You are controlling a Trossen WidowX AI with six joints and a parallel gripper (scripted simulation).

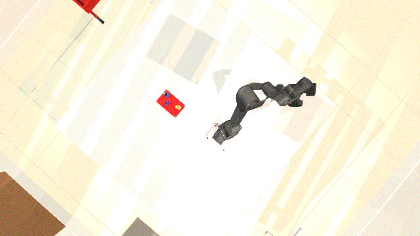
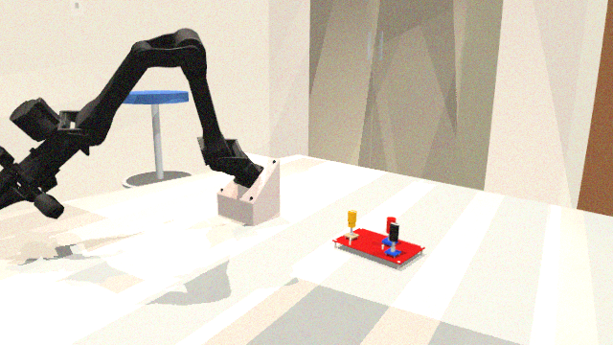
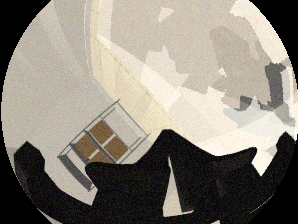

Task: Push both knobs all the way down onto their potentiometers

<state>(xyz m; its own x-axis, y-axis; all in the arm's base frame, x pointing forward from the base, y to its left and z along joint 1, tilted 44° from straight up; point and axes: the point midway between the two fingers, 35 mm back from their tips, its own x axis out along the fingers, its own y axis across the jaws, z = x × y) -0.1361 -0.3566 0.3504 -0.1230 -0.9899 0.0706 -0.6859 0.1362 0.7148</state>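
Right now my gripper tip is 550 mm to the right of the yellow knob, 440 mm short of it and 30 mm above it. From my gripper tip the other things lie so: black knob: 550 mm ahead, 540 mm to the left, 30 mm below.
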